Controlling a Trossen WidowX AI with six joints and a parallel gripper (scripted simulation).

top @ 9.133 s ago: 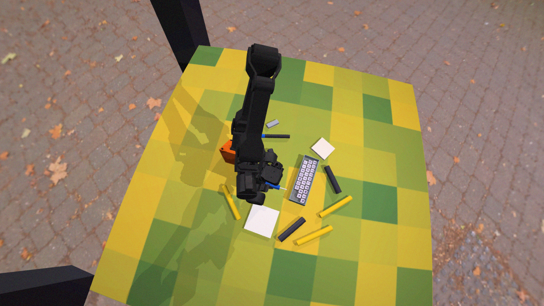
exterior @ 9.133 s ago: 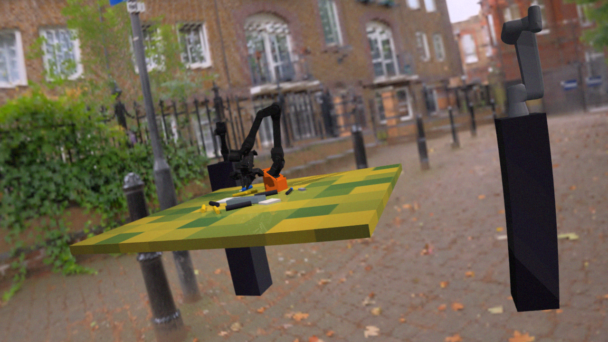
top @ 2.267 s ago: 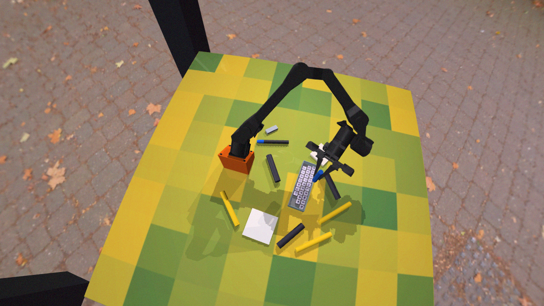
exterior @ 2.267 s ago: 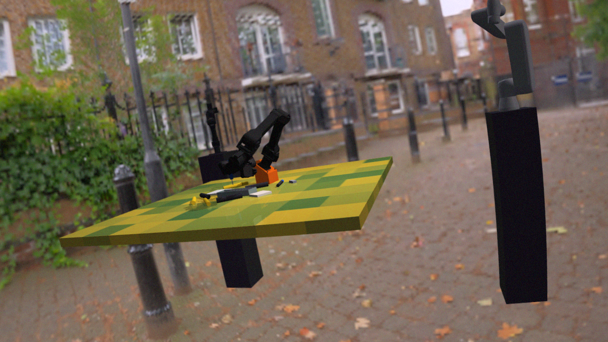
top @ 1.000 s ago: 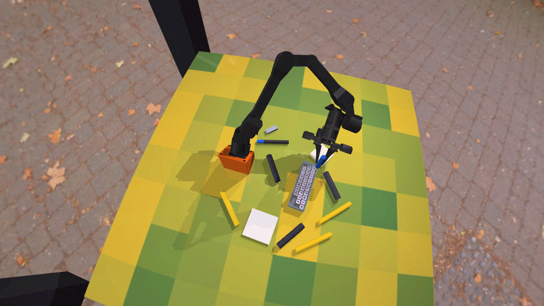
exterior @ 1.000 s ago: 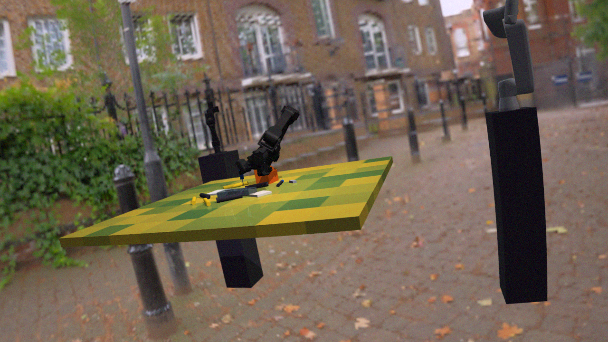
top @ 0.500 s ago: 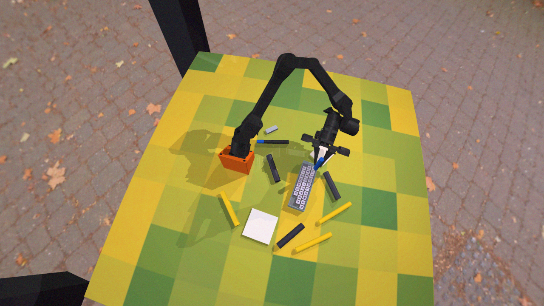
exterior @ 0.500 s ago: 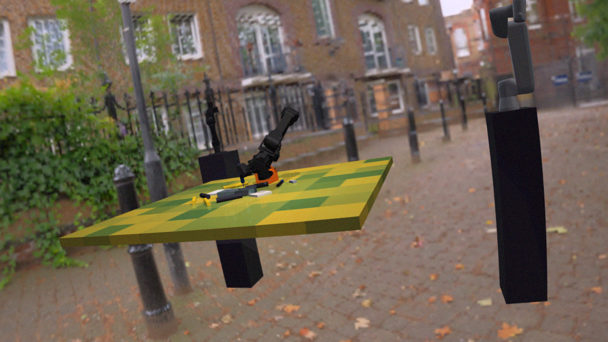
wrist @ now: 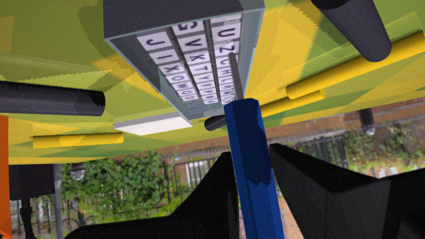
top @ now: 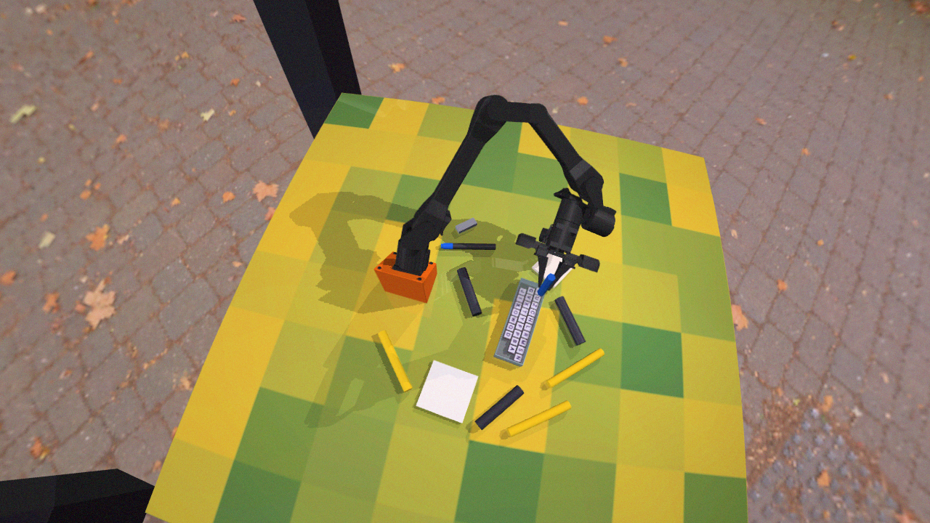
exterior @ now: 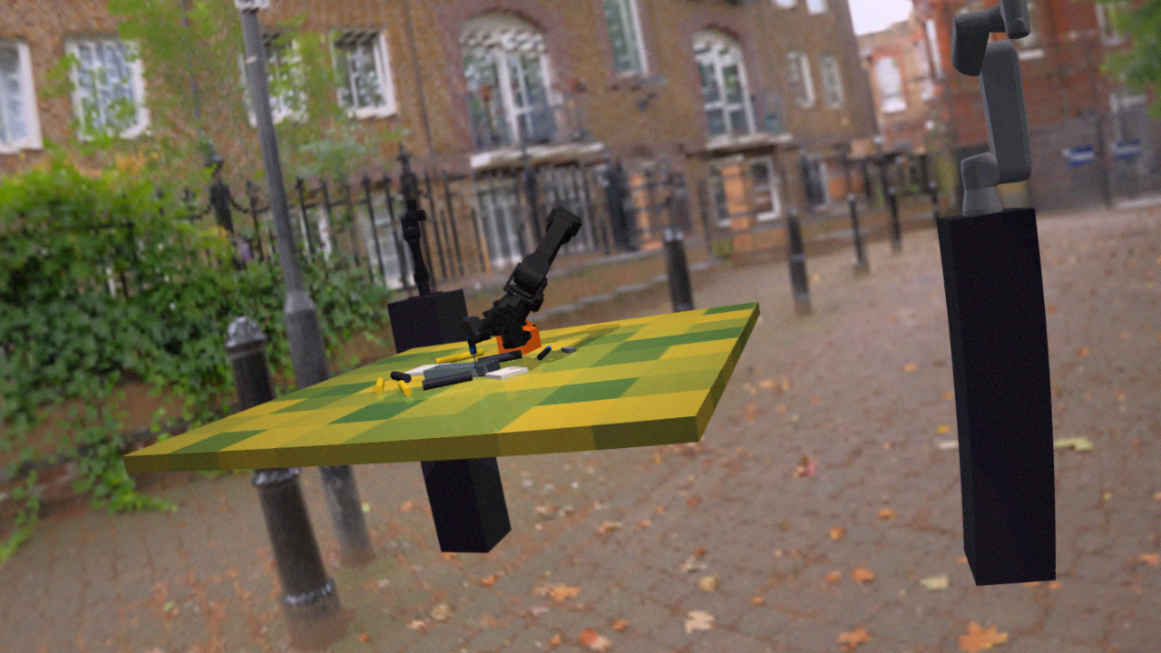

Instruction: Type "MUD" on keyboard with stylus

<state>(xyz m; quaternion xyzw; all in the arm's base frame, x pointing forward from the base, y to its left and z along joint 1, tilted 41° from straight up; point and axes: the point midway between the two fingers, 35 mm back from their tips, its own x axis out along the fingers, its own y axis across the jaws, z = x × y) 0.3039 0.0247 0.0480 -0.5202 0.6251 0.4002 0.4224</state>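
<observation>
My gripper tip is now 50 mm past the D key, 100 mm to the left of it and 70 mm above it. Also, from my gripper tip: m key (20 mm behind, 110 mm to the right, 70 mm below); then blue-tipped pen (220 mm behind, 100 mm to the left, 70 mm below); then blue stylus (10 mm below).
</observation>
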